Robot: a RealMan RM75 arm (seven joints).
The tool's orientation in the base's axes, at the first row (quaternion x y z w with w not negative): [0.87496, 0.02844, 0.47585, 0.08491]
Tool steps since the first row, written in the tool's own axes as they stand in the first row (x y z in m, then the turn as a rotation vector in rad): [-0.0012, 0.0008, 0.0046, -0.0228, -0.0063, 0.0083]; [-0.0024, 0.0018, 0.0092, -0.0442, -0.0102, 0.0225]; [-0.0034, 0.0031, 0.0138, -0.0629, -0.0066, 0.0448]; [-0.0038, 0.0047, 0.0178, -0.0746, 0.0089, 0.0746]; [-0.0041, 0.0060, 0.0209, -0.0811, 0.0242, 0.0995]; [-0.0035, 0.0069, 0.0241, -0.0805, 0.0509, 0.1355]
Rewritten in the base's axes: [0.0032, -0.0015, -0.0033, -0.0053, 0.0022, -0.0244]; [0.0063, -0.0032, -0.0066, -0.0050, 0.0015, -0.0504]; [0.0096, -0.0052, -0.0096, 0.0034, -0.0072, -0.0771]; [0.0127, -0.0073, -0.0118, 0.0215, -0.0276, -0.0999]; [0.0151, -0.0090, -0.0135, 0.0383, -0.0465, -0.1159]; [0.0181, -0.0102, -0.0145, 0.0680, -0.0771, -0.1299]
